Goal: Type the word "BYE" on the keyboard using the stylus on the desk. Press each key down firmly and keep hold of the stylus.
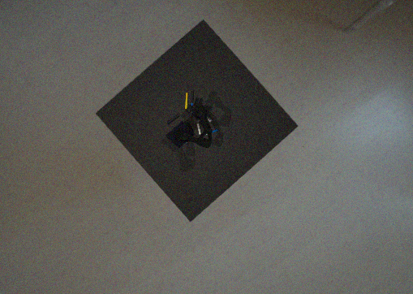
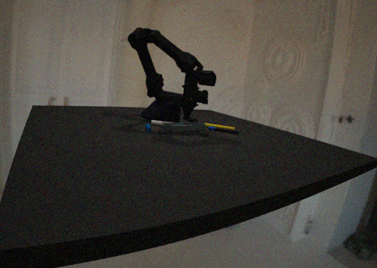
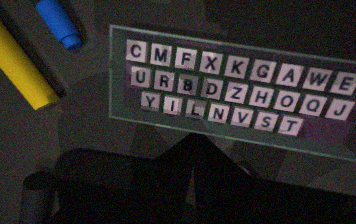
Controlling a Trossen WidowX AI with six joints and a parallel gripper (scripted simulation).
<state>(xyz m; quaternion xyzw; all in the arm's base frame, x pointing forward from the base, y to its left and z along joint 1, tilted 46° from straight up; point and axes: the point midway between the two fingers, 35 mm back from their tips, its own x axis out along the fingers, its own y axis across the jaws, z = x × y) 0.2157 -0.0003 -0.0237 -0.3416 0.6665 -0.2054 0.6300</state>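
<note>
My gripper tip is 1 cm past the blue stylus, 18 cm to the left of it and 3 cm above it. Round my gripper tip: dark pen 17 cm behind, 13 cm to the left, 3 cm below; yellow stick 2 cm ahead, 17 cm to the left, 3 cm below; white stick 6 cm behind, 9 cm to the right, 3 cm below.
</note>
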